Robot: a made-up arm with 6 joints.
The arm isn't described. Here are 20 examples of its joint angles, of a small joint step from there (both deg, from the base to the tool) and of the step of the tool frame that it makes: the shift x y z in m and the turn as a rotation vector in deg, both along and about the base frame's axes.
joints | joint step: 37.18 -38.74 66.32 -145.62 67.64 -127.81 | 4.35 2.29 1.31 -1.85 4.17 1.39
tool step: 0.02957 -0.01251 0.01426 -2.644 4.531 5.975
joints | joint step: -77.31 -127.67 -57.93 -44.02 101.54 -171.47 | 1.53 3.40 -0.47 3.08 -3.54 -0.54
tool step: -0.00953 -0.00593 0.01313 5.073 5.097 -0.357
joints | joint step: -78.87 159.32 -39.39 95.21 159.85 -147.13 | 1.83 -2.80 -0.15 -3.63 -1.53 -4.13
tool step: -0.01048 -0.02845 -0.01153 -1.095 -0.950 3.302
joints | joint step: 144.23 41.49 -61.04 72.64 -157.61 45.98 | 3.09 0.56 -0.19 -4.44 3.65 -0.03
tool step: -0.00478 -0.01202 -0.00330 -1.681 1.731 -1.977
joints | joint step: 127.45 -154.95 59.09 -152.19 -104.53 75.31 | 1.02 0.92 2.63 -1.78 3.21 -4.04
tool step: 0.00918 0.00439 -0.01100 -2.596 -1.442 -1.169
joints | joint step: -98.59 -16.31 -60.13 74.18 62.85 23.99 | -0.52 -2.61 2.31 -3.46 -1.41 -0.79
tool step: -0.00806 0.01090 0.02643 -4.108 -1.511 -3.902
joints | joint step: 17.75 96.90 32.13 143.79 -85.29 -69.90 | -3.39 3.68 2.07 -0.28 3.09 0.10
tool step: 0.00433 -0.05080 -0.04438 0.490 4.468 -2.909
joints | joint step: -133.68 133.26 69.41 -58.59 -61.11 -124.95 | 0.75 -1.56 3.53 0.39 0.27 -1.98
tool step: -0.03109 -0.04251 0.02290 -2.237 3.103 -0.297
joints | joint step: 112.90 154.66 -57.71 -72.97 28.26 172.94 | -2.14 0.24 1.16 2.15 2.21 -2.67
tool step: 0.00554 -0.00861 -0.00749 2.370 1.751 -0.608
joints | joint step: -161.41 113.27 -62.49 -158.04 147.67 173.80 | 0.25 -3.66 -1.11 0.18 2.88 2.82
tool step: -0.01222 -0.00439 0.01498 2.301 0.080 -0.225
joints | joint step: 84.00 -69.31 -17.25 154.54 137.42 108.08 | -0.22 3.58 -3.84 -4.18 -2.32 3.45
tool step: 0.00935 0.05676 0.00610 -3.837 4.087 5.459
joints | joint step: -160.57 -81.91 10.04 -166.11 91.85 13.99 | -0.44 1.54 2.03 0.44 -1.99 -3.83
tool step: 0.00093 -0.00404 0.01578 -4.169 2.098 -0.813
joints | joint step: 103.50 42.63 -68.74 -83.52 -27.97 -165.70 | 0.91 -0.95 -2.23 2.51 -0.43 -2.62
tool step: 0.00732 -0.01324 0.01272 -2.564 -0.312 0.999
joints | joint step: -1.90 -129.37 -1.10 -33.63 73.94 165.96 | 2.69 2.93 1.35 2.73 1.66 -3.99
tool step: -0.00671 -0.03545 0.02671 -0.876 -1.870 -0.086
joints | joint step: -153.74 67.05 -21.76 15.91 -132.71 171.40 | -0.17 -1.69 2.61 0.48 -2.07 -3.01
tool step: -0.02543 -0.01085 0.02062 1.235 3.856 2.232
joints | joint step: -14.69 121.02 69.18 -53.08 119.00 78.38 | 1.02 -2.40 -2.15 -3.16 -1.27 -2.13
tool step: 0.01634 0.01489 0.01971 2.648 -1.746 0.648
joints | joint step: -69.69 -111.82 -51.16 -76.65 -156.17 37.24 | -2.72 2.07 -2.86 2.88 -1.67 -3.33
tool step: 0.00882 -0.01507 -0.00900 4.881 6.145 -7.095
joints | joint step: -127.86 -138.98 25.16 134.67 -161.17 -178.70 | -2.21 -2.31 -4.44 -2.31 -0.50 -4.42
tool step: 0.00830 -0.03525 -0.00142 -0.425 -1.742 -3.338
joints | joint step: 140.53 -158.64 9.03 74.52 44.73 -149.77 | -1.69 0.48 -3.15 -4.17 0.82 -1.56
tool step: -0.00312 -0.01223 0.03443 1.237 -6.865 -1.482
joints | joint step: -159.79 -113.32 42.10 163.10 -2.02 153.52 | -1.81 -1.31 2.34 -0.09 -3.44 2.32
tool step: 0.00987 -0.02901 -0.04014 -4.637 5.682 -1.610
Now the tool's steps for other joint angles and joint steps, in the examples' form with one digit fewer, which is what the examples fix.
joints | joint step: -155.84 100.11 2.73 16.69 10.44 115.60 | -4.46 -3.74 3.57 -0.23 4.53 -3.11
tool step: -0.0669 0.0227 0.0389 -5.89 9.98 -7.83
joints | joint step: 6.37 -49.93 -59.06 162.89 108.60 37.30 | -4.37 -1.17 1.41 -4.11 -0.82 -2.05
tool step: 0.0040 -0.0029 0.0199 3.34 -2.48 -6.93
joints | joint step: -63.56 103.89 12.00 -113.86 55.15 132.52 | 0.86 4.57 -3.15 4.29 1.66 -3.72
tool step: -0.0373 0.0671 -0.0225 3.77 4.66 3.32
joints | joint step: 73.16 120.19 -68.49 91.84 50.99 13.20 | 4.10 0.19 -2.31 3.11 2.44 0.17
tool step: -0.0103 -0.0010 0.0193 -1.73 3.29 1.14
